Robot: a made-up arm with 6 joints. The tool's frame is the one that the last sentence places.
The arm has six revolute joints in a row. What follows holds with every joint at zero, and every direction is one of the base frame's.
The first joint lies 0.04 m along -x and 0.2 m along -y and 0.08 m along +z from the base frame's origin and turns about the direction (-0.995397, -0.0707, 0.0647).
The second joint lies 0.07 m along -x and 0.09 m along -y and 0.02 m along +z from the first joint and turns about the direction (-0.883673, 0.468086, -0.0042).
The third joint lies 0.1 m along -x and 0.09 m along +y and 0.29 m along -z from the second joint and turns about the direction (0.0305, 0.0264, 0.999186).
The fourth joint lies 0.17 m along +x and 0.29 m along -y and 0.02 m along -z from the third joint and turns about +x.
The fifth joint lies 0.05 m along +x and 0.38 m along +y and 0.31 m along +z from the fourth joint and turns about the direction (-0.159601, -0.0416, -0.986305).
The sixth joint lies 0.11 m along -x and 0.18 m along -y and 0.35 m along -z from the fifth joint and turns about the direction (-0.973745, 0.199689, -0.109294).
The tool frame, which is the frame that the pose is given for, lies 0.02 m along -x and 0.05 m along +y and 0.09 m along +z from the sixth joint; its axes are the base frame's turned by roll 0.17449, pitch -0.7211 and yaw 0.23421 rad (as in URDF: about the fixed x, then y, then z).
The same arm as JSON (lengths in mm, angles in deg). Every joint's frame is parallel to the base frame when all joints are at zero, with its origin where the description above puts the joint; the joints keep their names.
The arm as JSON. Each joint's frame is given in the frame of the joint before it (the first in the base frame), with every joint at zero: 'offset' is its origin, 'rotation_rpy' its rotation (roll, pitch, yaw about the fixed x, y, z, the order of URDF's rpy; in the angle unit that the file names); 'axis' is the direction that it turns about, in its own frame. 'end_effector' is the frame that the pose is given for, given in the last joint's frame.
{"length_unit": "mm", "angle_unit": "deg", "chain": [
  {"id": "joint 1", "offset": [-40.0, -200.0, 80.0], "rotation_rpy": [0.0, 0.0, 0.0], "axis": [-0.995397, -0.0707, 0.0647]},
  {"id": "joint 2", "offset": [-70.0, -90.0, 20.0], "rotation_rpy": [0.0, 0.0, 0.0], "axis": [-0.883673, 0.468086, -0.0042]},
  {"id": "joint 3", "offset": [-100.0, 90.0, -290.0], "rotation_rpy": [0.0, 0.0, 0.0], "axis": [0.0305, 0.0264, 0.999186]},
  {"id": "joint 4", "offset": [170.0, -290.0, -20.0], "rotation_rpy": [0.0, 0.0, 0.0], "axis": [1.0, 0.0, 0.0]},
  {"id": "joint 5", "offset": [50.0, 380.0, 310.0], "rotation_rpy": [0.0, 0.0, 0.0], "axis": [-0.159601, -0.0416, -0.986305]},
  {"id": "joint 6", "offset": [-110.0, -180.0, -350.0], "rotation_rpy": [0.0, 0.0, 0.0], "axis": [-0.97374, 0.199708, -0.109304]}
], "end_effector": {"offset": [-20.0, 50.0, 90.0], "rotation_rpy": [10.0, -41.32, 13.42]}}

